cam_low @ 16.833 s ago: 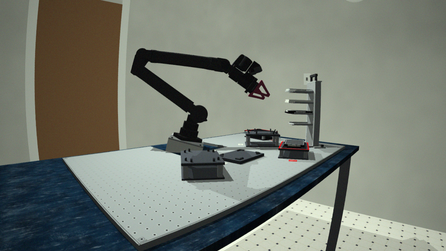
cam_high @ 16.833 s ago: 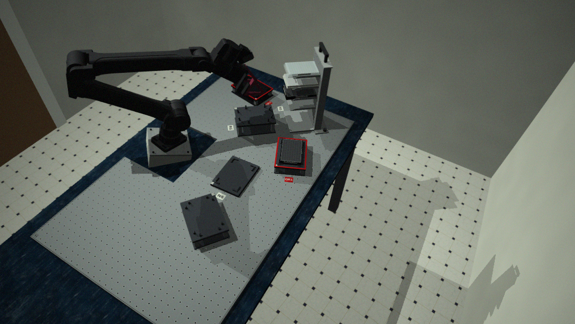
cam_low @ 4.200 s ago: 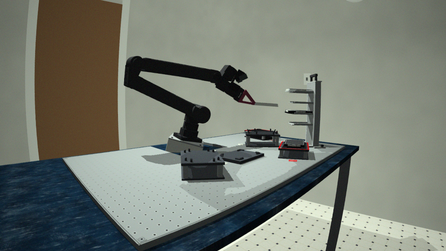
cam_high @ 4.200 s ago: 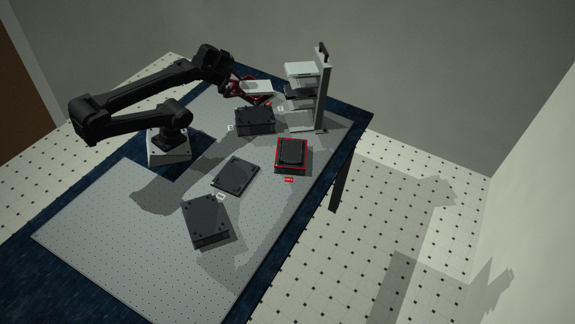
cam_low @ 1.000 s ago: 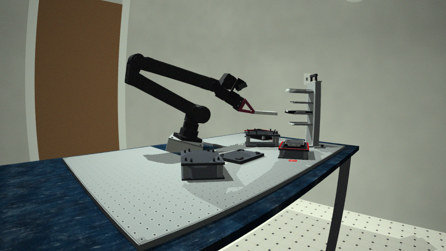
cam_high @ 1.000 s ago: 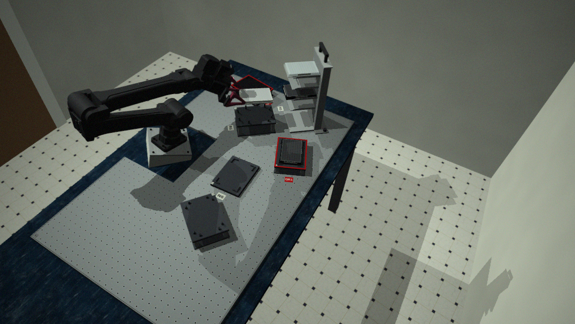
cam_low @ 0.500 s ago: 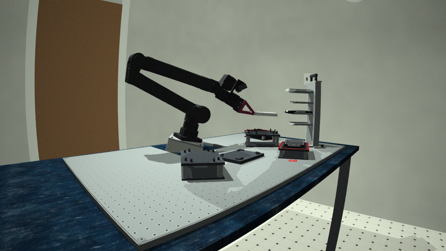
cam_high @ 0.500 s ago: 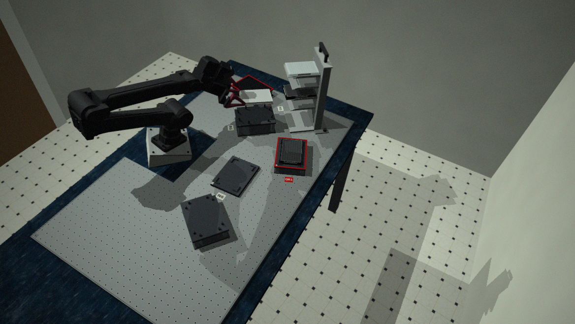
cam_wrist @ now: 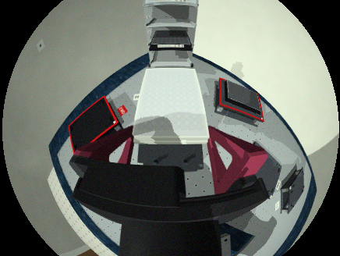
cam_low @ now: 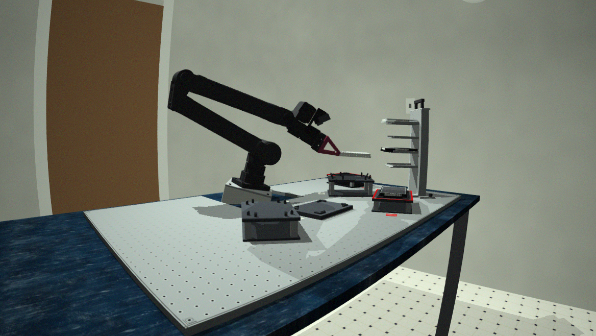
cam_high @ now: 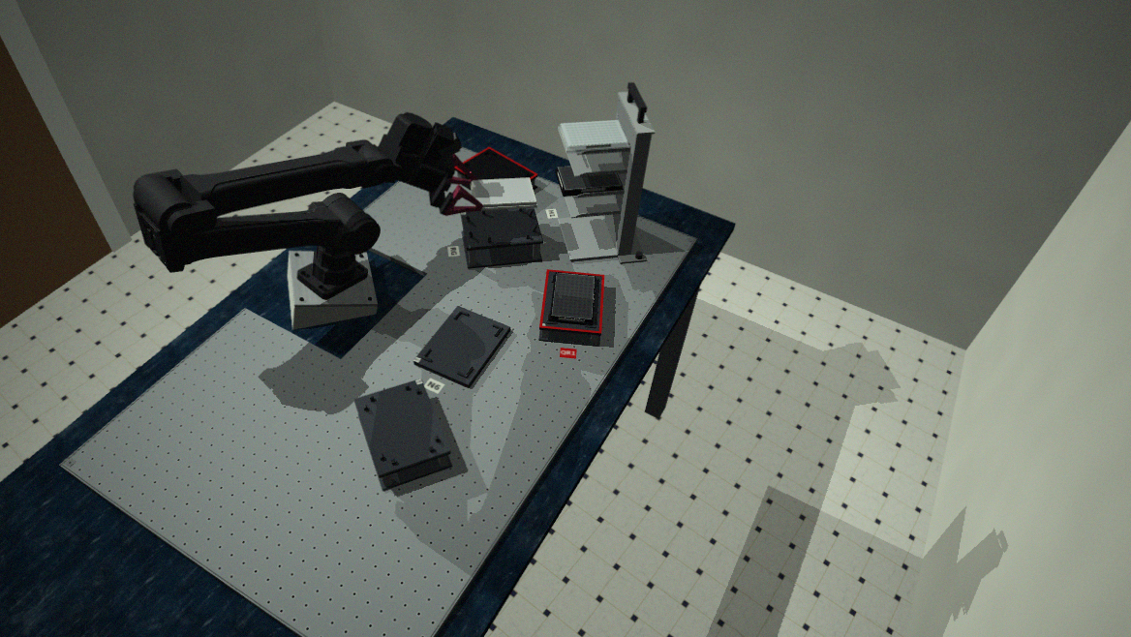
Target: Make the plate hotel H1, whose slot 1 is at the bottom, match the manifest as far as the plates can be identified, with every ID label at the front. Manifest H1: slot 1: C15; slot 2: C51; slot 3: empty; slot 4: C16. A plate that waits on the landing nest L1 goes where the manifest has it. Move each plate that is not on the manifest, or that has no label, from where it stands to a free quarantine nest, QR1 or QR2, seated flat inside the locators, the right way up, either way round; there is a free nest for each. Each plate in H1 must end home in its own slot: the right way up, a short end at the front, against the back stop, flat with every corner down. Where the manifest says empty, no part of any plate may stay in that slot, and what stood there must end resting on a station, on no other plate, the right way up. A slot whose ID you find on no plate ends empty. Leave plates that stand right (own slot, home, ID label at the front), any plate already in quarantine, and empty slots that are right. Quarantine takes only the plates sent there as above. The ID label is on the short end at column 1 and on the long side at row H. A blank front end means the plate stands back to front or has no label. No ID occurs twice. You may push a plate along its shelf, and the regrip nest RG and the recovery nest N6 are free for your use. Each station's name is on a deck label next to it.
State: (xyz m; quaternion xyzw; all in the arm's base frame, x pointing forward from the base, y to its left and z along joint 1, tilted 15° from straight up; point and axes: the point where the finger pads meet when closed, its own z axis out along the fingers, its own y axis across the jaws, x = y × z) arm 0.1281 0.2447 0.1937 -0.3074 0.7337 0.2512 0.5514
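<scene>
My gripper is now 10 cm above the raised regrip nest RG, 4 cm to the right of it and 4 cm short of it. Also, from my hand: quarantine nest QR1: 27 cm ahead, 12 cm below, 3 cm to the right; plate hotel H1: 23 cm to the left, 21 cm ahead, 1 cm above; quarantine nest QR2: 21 cm to the left, 12 cm below, 12 cm behind.
</scene>
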